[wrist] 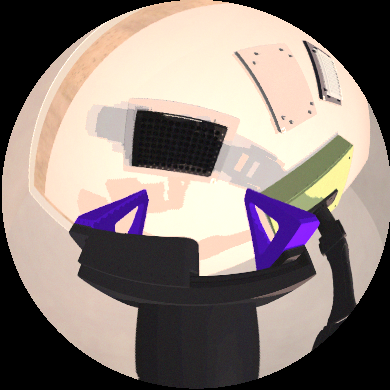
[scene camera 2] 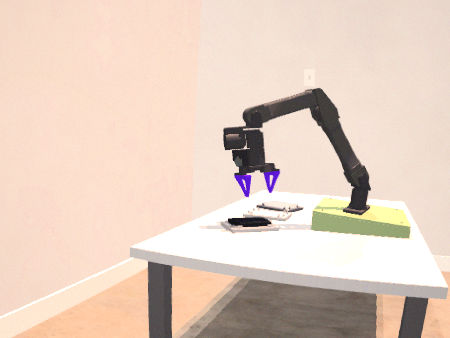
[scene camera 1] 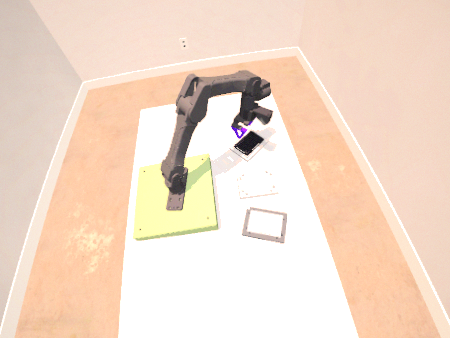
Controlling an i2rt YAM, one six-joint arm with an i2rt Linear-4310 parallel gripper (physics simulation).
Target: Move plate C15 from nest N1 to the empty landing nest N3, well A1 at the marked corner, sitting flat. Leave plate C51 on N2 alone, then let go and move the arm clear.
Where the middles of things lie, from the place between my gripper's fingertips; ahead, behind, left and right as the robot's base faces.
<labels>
Now: hand 9 cm above the black perforated plate (wrist: pixel 166 141), 2 cm short of it and 1 cm to the right of it. Round my hand: grey-framed white gridded tray (scene camera 1: pixel 264 223): 40 cm to the right, 9 cm below, 8 cm ahead.
</labels>
